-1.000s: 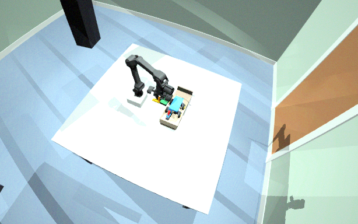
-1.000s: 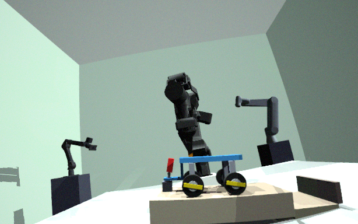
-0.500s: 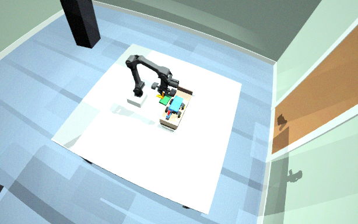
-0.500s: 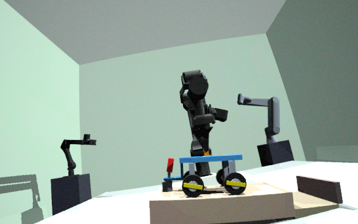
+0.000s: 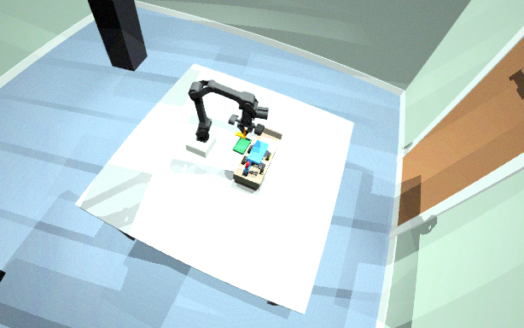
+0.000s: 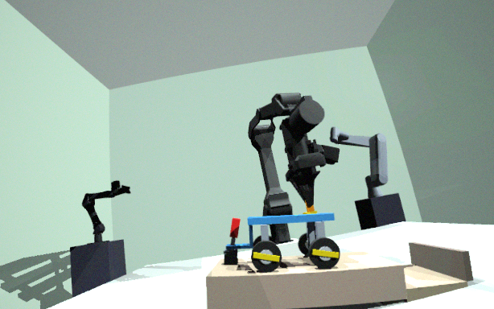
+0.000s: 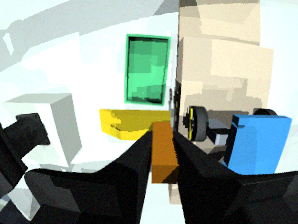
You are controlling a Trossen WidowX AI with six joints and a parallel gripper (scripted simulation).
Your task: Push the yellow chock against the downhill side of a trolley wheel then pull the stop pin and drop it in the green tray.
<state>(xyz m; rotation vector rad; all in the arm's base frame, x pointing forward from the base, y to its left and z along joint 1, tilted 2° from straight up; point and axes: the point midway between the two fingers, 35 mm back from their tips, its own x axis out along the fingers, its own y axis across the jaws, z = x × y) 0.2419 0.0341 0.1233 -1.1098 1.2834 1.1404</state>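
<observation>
Now: the yellow chock 2 cm behind my gripper tip and 1 cm below it. The rest, counted from my gripper tip: red-headed stop pin 18 cm to the right, 7 cm ahead, 4 cm below; trolley 10 cm ahead, 8 cm to the right, 6 cm below; dark end wall 18 cm to the left, 14 cm below, 13 cm ahead.
</observation>
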